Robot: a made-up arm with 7 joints. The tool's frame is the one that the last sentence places.
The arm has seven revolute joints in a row. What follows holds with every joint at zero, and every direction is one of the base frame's. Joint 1 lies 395.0 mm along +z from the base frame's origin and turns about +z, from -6.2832 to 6.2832 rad. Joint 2 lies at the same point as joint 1 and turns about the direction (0, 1, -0.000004), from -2.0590 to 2.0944 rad. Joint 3 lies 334.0 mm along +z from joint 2 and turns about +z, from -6.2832 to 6.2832 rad. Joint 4 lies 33.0 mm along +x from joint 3 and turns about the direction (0, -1, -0.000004), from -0.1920 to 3.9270 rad. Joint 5 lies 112.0 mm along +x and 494.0 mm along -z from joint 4 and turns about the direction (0, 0.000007, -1), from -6.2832 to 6.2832 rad. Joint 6 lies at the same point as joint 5 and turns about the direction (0, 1, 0.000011), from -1.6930 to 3.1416 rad. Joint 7 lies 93.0 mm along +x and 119.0 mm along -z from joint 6 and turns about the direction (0, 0.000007, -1), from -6.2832 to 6.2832 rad. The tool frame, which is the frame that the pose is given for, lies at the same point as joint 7; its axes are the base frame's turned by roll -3.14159, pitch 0.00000 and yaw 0.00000 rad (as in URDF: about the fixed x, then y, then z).
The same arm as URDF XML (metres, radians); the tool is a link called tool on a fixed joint. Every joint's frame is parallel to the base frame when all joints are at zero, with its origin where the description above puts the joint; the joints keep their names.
<robot name="arm">
<link name="base"/>
<link name="link1"/>
<link name="link2"/>
<link name="link3"/>
<link name="link4"/>
<link name="link5"/>
<link name="link6"/>
<link name="link7"/>
<link name="tool"/>
<joint name="joint 1" type="revolute"><parent link="base"/><child link="link1"/><origin xyz="0 0 0.395" rpy="0 0 0"/><axis xyz="0 0 1"/><limit lower="-6.2832" upper="6.2832"/></joint>
<joint name="joint 2" type="revolute"><parent link="link1"/><child link="link2"/><origin xyz="0 0 0" rpy="0 0 0"/><axis xyz="0 1 0"/><limit lower="-2.059" upper="2.0944"/></joint>
<joint name="joint 3" type="revolute"><parent link="link2"/><child link="link3"/><origin xyz="0 0 0.334" rpy="0 0 0"/><axis xyz="0 0 1"/><limit lower="-6.2832" upper="6.2832"/></joint>
<joint name="joint 4" type="revolute"><parent link="link3"/><child link="link4"/><origin xyz="0.033 0 0" rpy="0 0 0"/><axis xyz="0 -1 0"/><limit lower="-0.192" upper="3.927"/></joint>
<joint name="joint 5" type="revolute"><parent link="link4"/><child link="link5"/><origin xyz="0.112 0 -0.494" rpy="0 0 0"/><axis xyz="0 0 -1"/><limit lower="-6.2832" upper="6.2832"/></joint>
<joint name="joint 6" type="revolute"><parent link="link5"/><child link="link6"/><origin xyz="0 0 0" rpy="0 0 0"/><axis xyz="0 1 0"/><limit lower="-1.693" upper="3.1416"/></joint>
<joint name="joint 7" type="revolute"><parent link="link6"/><child link="link7"/><origin xyz="0.093 0 -0.119" rpy="0 0 0"/><axis xyz="0 0 -1"/><limit lower="-6.2832" upper="6.2832"/></joint>
<joint name="tool_fixed" type="fixed"><parent link="link7"/><child link="tool"/><origin xyz="0 0 0" rpy="-3.1416 0 0"/></joint>
</robot>

